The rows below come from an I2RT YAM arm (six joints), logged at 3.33 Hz.
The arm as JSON. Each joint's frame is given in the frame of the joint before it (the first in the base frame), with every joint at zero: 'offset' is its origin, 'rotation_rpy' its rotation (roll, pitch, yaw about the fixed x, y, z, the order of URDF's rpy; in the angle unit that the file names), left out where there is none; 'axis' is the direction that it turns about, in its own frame. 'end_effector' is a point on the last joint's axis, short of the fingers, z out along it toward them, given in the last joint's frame.
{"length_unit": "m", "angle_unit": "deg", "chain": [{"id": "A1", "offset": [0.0, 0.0, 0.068], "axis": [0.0, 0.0, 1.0]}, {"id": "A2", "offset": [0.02, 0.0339, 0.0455], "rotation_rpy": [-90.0, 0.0, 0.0], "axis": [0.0, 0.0, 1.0]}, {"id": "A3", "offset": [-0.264, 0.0, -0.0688], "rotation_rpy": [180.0, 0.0, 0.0], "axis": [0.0, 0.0, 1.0]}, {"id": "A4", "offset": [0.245, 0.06, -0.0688], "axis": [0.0, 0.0, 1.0]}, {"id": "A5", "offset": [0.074, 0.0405, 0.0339], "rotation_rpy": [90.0, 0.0, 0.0], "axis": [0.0, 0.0, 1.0]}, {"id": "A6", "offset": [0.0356, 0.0, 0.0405], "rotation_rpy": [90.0, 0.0, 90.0], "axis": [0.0, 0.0, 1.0]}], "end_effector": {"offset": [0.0, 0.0, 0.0], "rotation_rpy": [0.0, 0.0, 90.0]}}
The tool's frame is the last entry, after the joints.
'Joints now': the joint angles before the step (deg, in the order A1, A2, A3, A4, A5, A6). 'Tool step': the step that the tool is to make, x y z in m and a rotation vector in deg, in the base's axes. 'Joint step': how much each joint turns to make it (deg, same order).
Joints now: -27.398 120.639 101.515 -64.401 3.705 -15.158
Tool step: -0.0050 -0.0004 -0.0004 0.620 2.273 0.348
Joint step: -0.330 0.013 0.017 -2.256 0.437 -0.724
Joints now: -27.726 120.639 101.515 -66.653 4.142 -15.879
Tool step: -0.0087 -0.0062 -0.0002 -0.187 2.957 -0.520
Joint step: -1.203 0.006 0.002 -2.444 1.530 -0.767
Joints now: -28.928 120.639 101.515 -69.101 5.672 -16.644
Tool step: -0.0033 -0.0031 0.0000 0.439 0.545 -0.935
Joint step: -0.615 0.011 0.026 -0.737 -0.109 0.324
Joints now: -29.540 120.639 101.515 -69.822 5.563 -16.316
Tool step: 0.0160 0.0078 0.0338 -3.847 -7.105 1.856
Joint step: 2.012 -1.543 5.028 1.493 -0.001 0.154
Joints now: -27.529 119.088 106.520 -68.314 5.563 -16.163
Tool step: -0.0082 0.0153 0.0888 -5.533 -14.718 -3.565
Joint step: 1.369 -7.656 7.438 0.054 -0.223 5.216
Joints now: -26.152 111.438 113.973 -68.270 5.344 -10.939
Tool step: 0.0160 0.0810 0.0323 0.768 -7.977 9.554
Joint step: 11.602 -4.361 0.335 2.256 -2.144 3.427
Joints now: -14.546 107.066 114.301 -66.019 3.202 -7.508
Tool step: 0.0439 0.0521 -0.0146 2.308 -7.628 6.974
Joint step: 8.147 3.903 -0.010 10.886 -2.342 3.034
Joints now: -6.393 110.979 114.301 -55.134 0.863 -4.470
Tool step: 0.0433 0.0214 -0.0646 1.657 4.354 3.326
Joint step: 3.129 9.501 0.053 4.967 -1.156 0.593
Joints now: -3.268 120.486 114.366 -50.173 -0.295 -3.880
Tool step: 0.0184 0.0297 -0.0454 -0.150 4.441 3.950
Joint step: 3.654 5.927 0.017 1.473 0.067 -0.391
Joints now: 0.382 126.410 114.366 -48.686 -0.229 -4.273
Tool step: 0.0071 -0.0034 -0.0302 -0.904 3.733 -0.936
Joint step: -0.326 3.725 0.026 -0.038 1.071 0.133
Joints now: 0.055 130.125 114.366 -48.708 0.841 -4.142
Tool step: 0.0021 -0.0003 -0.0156 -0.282 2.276 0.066
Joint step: -0.019 1.864 0.008 -0.416 0.220 -0.193
